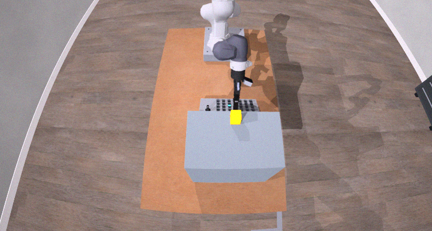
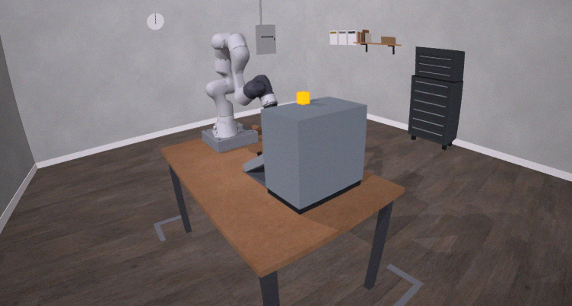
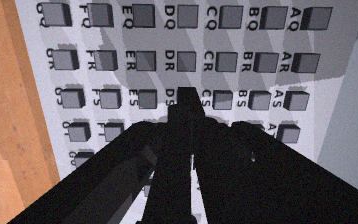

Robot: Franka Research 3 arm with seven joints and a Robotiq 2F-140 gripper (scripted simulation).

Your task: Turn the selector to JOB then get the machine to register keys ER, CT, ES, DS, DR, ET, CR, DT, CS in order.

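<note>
My gripper is now 50 mm above the key, 30 mm to the left of it and 10 mm past it. From my hand the other things lie so: selector knob: 160 mm to the right, 30 mm ahead, 20 mm below; then keypad: 70 mm below, 40 mm to the right, 40 mm ahead.
</note>
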